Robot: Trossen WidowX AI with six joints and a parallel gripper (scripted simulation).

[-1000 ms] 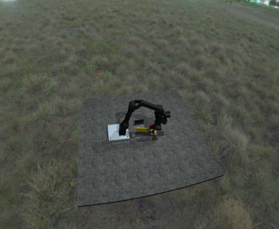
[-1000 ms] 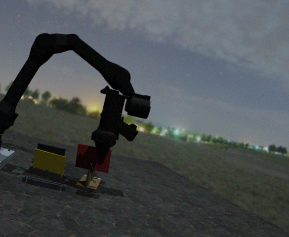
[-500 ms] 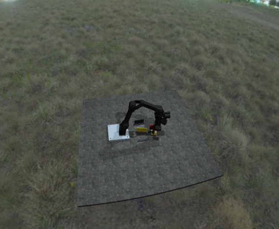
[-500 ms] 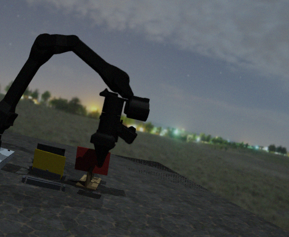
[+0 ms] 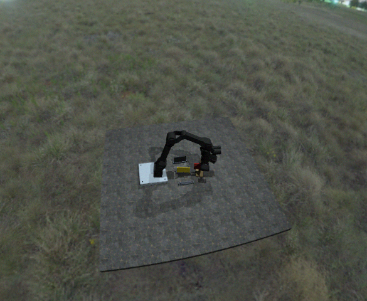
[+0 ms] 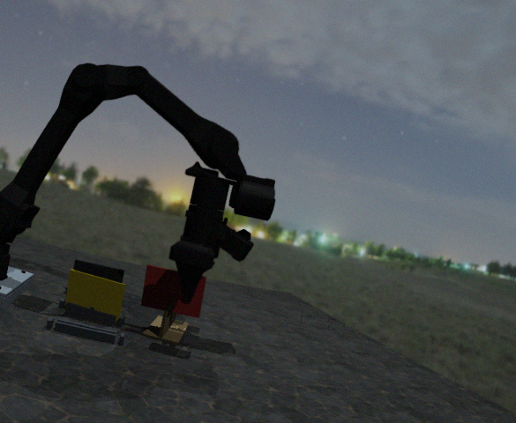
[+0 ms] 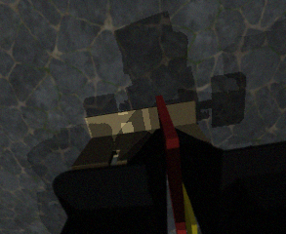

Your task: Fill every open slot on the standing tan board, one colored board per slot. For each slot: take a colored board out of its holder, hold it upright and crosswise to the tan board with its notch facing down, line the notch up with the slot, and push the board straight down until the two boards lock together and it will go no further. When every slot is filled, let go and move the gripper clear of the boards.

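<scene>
The tan board is 2 cm behind my gripper tip, 3 cm to the left of it and 4 cm below it. The rest, counted from my gripper tip: dark board: 18 cm behind, 11 cm to the left, 4 cm below; red board: 3 cm behind; yellow board: 16 cm behind, 4 cm below.
</scene>
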